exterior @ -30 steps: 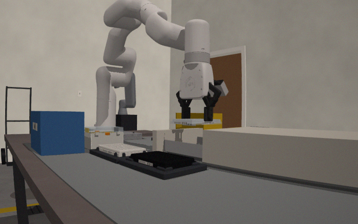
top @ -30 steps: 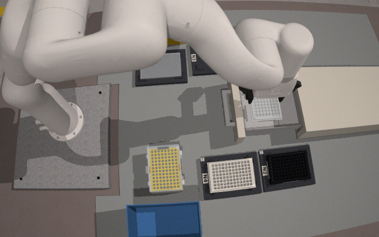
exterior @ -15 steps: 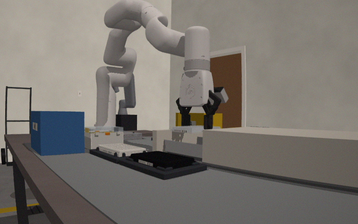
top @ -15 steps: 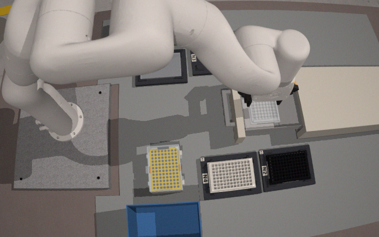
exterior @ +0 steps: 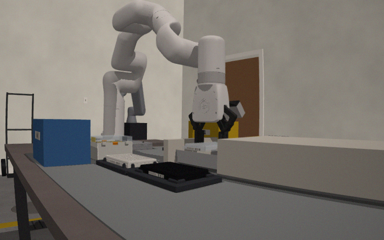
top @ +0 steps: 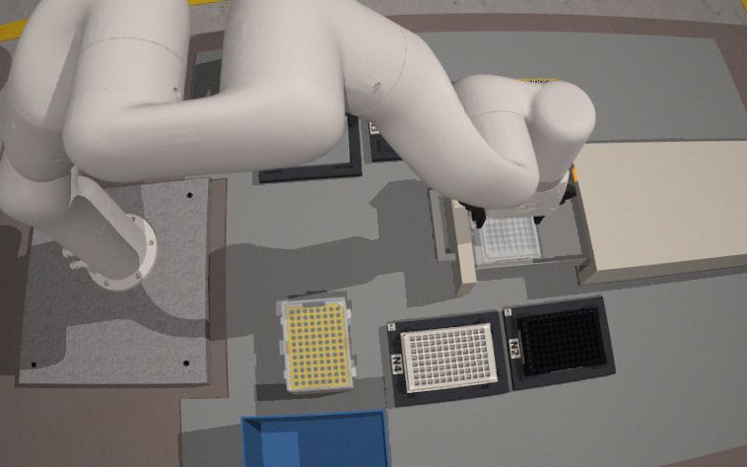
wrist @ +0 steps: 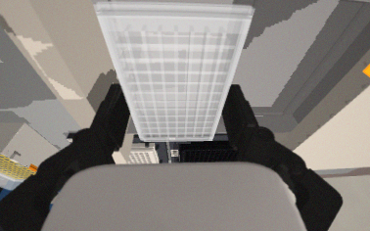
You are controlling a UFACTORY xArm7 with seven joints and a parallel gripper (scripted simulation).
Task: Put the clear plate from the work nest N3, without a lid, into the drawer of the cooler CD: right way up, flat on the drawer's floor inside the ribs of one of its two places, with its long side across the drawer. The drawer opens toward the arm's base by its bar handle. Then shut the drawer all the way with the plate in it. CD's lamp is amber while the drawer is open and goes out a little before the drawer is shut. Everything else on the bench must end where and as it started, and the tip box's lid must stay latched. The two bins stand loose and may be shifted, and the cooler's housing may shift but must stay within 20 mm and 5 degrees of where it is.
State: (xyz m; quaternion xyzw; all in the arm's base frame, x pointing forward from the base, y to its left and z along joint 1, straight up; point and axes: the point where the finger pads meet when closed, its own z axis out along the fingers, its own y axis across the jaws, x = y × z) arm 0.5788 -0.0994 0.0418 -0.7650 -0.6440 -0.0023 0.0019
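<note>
My hand is 40 mm above the drawer, 30 mm short of it and 10 mm to the left of it. The rest, counted from my hand: clear plate: 10 mm below; black plate: 190 mm to the right, 50 mm below, 40 mm ahead; yellow rack: 170 mm to the left, 90 mm ahead, 10 mm below.
</note>
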